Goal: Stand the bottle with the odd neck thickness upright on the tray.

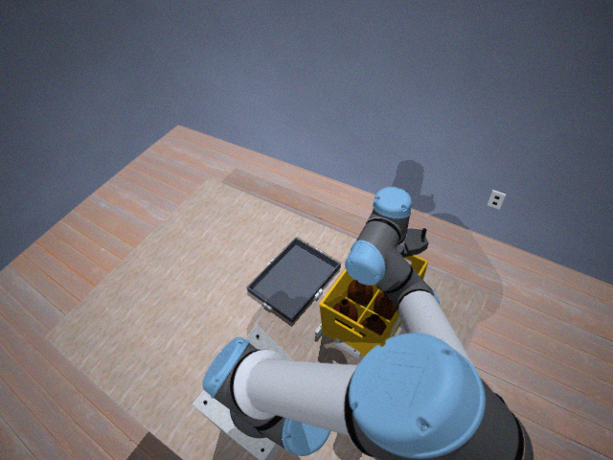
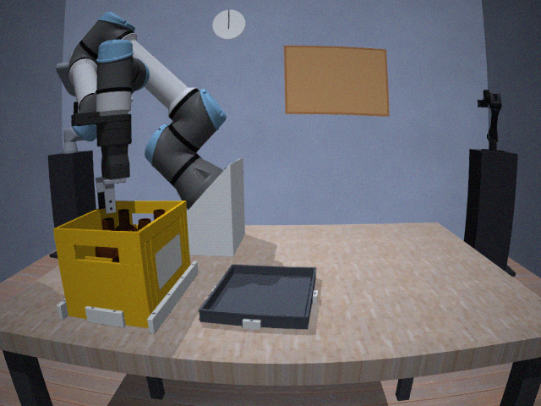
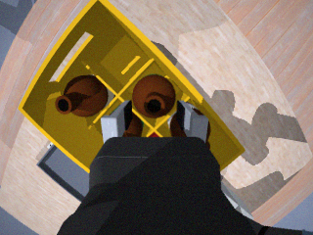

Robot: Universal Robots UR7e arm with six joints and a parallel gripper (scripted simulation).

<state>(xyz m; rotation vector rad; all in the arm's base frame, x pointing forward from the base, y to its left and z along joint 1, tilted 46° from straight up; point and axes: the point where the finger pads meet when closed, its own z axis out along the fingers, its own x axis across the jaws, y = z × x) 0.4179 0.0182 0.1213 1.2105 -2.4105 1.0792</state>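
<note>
The yellow crate lies 4 cm to the left of my hand and 11 cm below it. The rest, counted from my hand: dark tray 6 cm behind, 31 cm to the left, 19 cm below; bottle 8 cm ahead, 9 cm to the left, 11 cm below.
</note>
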